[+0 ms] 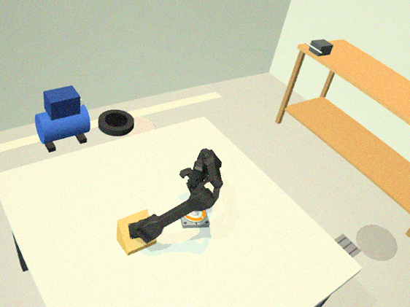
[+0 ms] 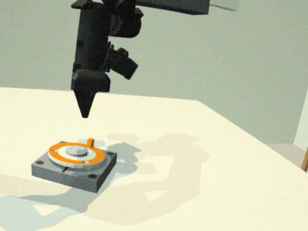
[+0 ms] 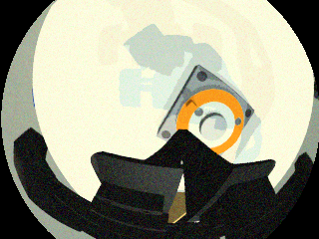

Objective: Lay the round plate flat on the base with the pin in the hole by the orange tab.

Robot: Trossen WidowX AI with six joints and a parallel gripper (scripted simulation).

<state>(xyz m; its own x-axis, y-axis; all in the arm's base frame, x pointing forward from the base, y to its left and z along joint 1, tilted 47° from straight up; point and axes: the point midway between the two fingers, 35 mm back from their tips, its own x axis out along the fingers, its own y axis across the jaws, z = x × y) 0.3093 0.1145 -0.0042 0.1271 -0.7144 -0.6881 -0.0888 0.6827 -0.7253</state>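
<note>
The grey square base lies 6 cm below my gripper tip, 5 cm to the right of it and 1 cm behind it.
</note>
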